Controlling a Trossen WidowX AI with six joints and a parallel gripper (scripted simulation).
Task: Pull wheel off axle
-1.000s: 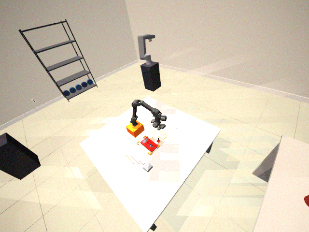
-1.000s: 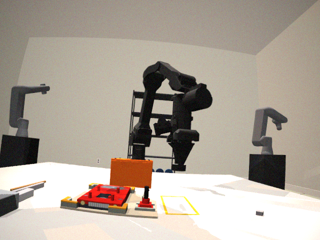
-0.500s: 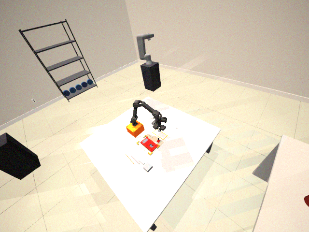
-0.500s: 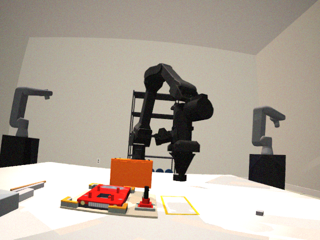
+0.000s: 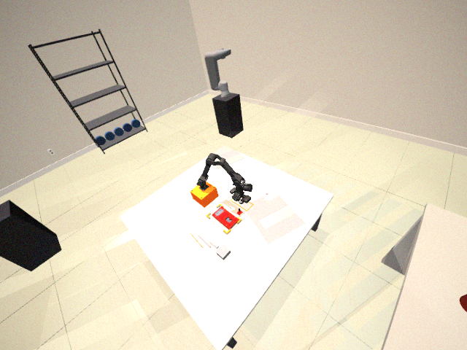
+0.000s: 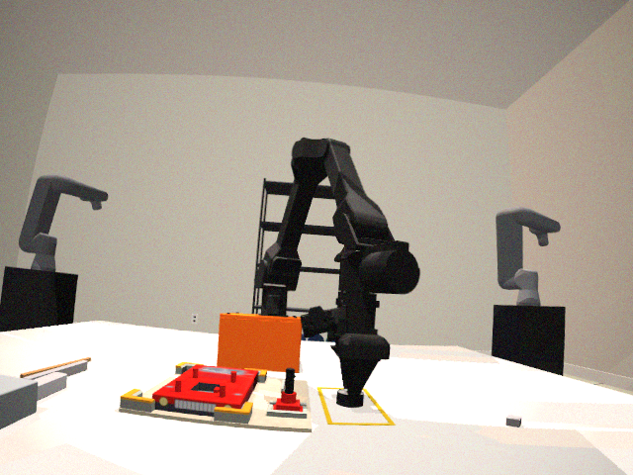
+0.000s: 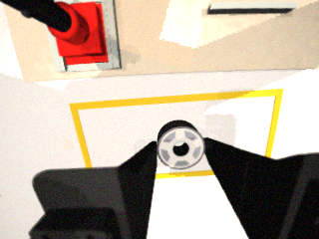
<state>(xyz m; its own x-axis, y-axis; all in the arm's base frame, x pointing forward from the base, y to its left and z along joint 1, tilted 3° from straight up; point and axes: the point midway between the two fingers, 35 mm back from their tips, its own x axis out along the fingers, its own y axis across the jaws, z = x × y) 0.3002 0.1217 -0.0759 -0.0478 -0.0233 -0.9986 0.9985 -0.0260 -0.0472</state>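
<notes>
My gripper tip is right at the black wheel. Round my gripper tip: orange rod 47 cm to the right, 4 cm behind, 1 cm below; grey block 41 cm to the right, 19 cm ahead, 1 cm above; small grey cube 20 cm to the left, 12 cm ahead.
</notes>
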